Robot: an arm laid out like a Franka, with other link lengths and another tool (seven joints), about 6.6 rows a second.
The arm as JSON. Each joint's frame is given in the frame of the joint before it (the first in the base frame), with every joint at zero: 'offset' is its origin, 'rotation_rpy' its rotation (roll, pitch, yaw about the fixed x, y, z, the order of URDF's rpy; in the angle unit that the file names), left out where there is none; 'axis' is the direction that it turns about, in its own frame. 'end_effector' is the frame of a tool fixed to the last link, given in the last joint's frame.
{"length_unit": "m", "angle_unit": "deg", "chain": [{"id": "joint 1", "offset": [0.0, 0.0, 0.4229], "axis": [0.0, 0.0, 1.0]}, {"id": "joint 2", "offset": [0.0, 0.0, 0.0], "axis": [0.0, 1.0, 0.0]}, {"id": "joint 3", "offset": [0.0, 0.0, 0.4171], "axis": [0.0, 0.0, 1.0]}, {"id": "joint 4", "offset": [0.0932, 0.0, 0.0], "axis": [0.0, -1.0, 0.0]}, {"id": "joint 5", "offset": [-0.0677, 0.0, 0.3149], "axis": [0.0, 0.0, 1.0]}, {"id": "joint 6", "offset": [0.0, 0.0, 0.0], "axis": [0.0, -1.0, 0.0]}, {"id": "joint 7", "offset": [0.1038, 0.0, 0.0], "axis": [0.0, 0.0, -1.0]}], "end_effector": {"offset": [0.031, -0.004, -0.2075], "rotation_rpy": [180.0, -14.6, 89.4]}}
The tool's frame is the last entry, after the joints.
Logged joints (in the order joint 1, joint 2, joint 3, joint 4, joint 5, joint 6, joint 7), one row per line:
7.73 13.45 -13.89 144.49 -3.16 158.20 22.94
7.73 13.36 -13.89 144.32 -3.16 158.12 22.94
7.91 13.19 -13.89 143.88 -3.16 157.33 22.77
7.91 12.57 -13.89 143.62 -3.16 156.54 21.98
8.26 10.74 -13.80 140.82 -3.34 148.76 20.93
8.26 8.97 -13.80 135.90 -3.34 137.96 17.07
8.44 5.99 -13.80 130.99 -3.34 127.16 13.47
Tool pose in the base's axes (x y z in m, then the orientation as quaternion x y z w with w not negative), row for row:
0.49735 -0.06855 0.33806 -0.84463 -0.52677 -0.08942 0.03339
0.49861 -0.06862 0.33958 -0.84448 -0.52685 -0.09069 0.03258
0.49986 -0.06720 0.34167 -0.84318 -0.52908 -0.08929 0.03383
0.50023 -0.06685 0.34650 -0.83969 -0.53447 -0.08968 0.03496
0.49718 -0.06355 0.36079 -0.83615 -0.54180 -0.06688 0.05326
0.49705 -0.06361 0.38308 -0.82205 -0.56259 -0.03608 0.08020
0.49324 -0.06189 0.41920 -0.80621 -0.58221 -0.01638 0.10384
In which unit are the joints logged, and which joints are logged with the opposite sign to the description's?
The joints are logged in degrees. Opposite sign: joint 4.
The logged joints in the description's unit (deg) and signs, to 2 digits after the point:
7.73 13.45 -13.89 -144.49 -3.16 158.20 22.94
7.73 13.36 -13.89 -144.32 -3.16 158.12 22.94
7.91 13.19 -13.89 -143.88 -3.16 157.33 22.77
7.91 12.57 -13.89 -143.62 -3.16 156.54 21.98
8.26 10.74 -13.80 -140.82 -3.34 148.76 20.93
8.26 8.97 -13.80 -135.90 -3.34 137.96 17.07
8.44 5.99 -13.80 -130.99 -3.34 127.16 13.47

